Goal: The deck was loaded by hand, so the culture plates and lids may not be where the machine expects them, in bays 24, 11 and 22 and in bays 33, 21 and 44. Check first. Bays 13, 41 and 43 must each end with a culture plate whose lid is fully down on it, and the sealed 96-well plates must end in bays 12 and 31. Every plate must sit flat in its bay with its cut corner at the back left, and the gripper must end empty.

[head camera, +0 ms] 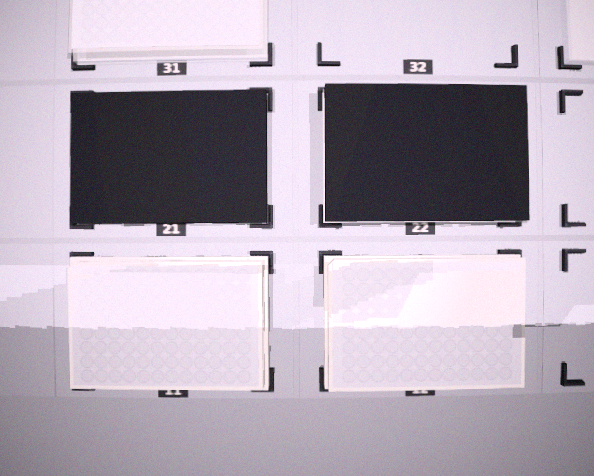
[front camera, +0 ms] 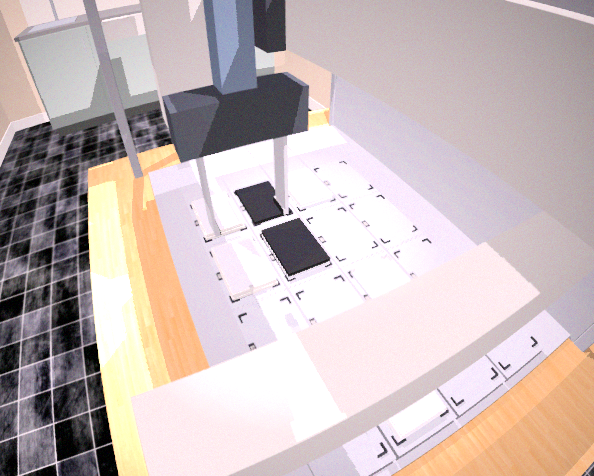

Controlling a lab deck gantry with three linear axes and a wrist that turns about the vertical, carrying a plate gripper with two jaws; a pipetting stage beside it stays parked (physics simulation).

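Pixels of known places: gripper, fingertip midpoint: (front camera: 248,217); robot's base, link origin: (head camera: 79,384) (front camera: 191,206).
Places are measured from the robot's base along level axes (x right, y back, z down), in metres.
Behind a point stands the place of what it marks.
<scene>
My gripper (front camera: 250,223) {x -0.052, y -0.276, z -0.157 m} is open and empty, its two jaws hanging over the deck around bays 11 and 21; its exact height is hard to judge. A black-topped piece (front camera: 257,201) {x -0.139, y -0.065, z -0.008 m} (head camera: 170,157) {x -0.149, y -0.066, z -0.008 m} covers bay 21. Another black-topped piece (front camera: 296,246) {x -0.150, y -0.237, z -0.016 m} (head camera: 426,152) {x -0.150, y -0.227, z -0.017 m} covers bay 22, with a thin white edge beneath. A pale plate with faint round wells (front camera: 217,217) {x -0.040, y -0.084, z -0.014 m} (head camera: 167,325) {x -0.044, y -0.066, z -0.014 m} is in bay 11. A similar plate (front camera: 240,267) {x -0.036, y -0.237, z -0.014 m} (head camera: 425,325) {x -0.043, y -0.226, z -0.014 m} is in bay 12, a cut corner at its upper left in the head view. A pale plate (front camera: 311,185) {x -0.270, y -0.074, z -0.014 m} (head camera: 170,25) {x -0.232, y -0.068, z -0.014 m} shows partly in bay 31.
Part of a pale piece (head camera: 582,30) {x -0.234, y -0.337, z -0.008 m} shows in bay 33. A white piece (front camera: 419,415) {x -0.149, y -0.606, z -0.029 m} sits in a bay near the deck's front edge. A broad pale beam (front camera: 425,300) {x -0.009, y -0.616, z -0.400 m} crosses the front view and hides several bays. Black corner brackets mark the bays.
</scene>
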